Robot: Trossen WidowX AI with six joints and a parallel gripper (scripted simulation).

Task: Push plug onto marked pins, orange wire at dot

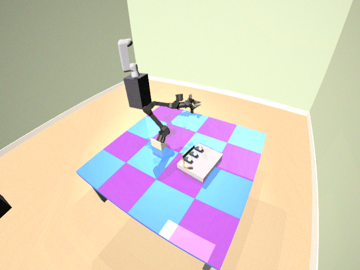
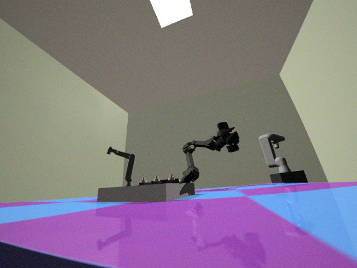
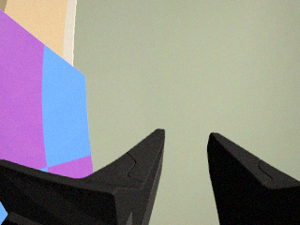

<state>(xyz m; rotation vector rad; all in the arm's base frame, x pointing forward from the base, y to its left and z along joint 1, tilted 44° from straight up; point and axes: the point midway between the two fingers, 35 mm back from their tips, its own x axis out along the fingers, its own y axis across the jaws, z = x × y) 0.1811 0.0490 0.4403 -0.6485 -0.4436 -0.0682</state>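
The holder is 43 cm to the right of my gripper tip, 27 cm below it and 19 cm ahead of it.
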